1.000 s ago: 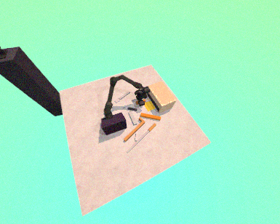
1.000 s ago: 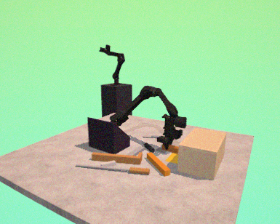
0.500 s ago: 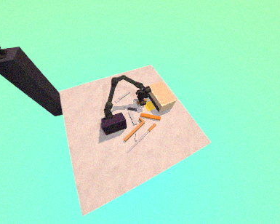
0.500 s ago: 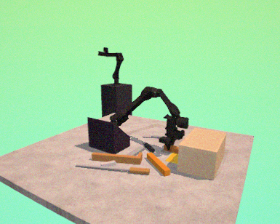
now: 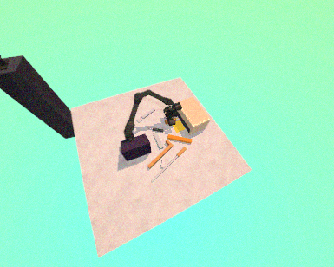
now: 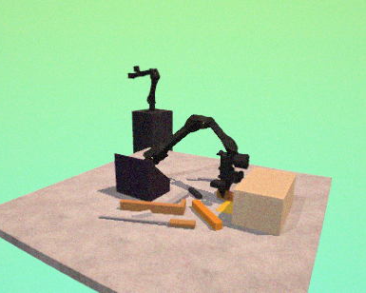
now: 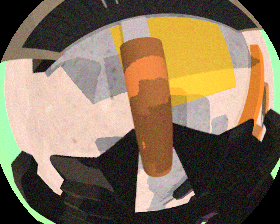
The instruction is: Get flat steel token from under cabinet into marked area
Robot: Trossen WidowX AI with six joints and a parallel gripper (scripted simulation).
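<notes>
Right now the dark-handled tool is 16 cm behind my gripper tip and 5 cm to the right of it. The rest, counted from my gripper tip: orange bar (4 cm ahead, 21 cm to the right, 1 cm above).
</notes>
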